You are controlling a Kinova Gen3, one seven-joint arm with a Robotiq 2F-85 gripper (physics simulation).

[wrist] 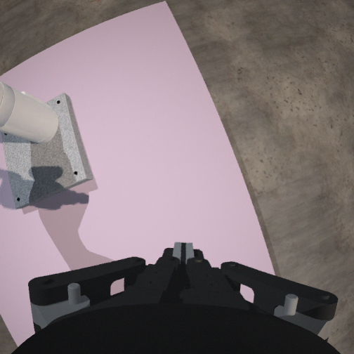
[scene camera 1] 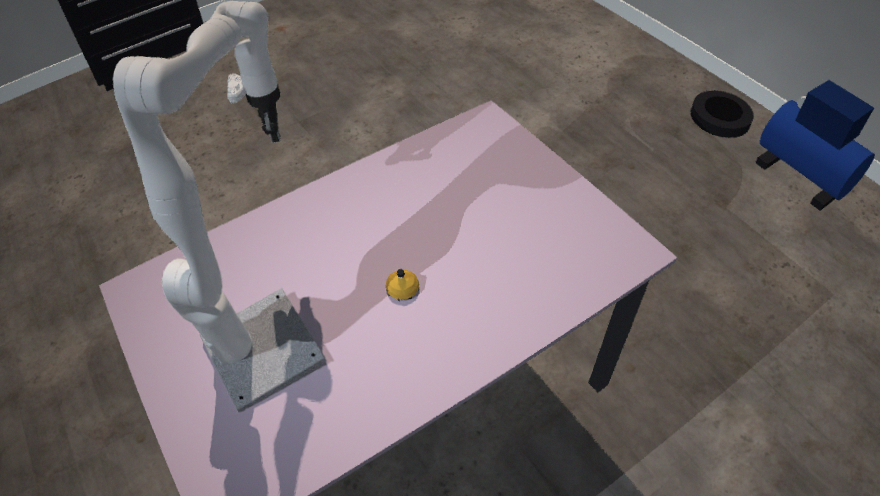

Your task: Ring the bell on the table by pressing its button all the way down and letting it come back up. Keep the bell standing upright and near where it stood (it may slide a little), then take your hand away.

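Frame: origin at the arm's base, x right, y ahead, z up, level; millimetres.
Seen in the pictures: gripper, fingertip midpoint: [scene camera 1: 276, 140]; arm's base, link origin: [scene camera 1: 233, 345].
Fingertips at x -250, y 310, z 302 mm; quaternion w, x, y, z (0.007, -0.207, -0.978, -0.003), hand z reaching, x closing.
Observation:
Offsets run from my fingertips to a thing's top centre. Level surfaces: height alone.
The yellow-orange bell @(dx +327, dy +122, dz -263 mm) [scene camera 1: 402, 286] stands upright near the middle of the pink table @(dz -329 mm) [scene camera 1: 554, 246] [wrist: 165, 150] in the scene view. Its black button @(dx +327, dy +122, dz -263 mm) [scene camera 1: 400, 272] is on top, raised above the dome. The bell does not show in the wrist view. My gripper [scene camera 1: 275, 139] [wrist: 182, 254] is shut with nothing between its fingertips. It points downward, high up and well away from the bell, toward the upper left in the scene view. It does not touch the bell or the table.
The arm's grey base plate [scene camera 1: 271, 375] [wrist: 72, 140] is on the table, left of the bell in the scene view. Arm shadows cross the tabletop. A black drawer cabinet [scene camera 1: 135, 36], a black tyre [scene camera 1: 702, 121] and a blue machine [scene camera 1: 807, 147] stand on the floor beyond the table.

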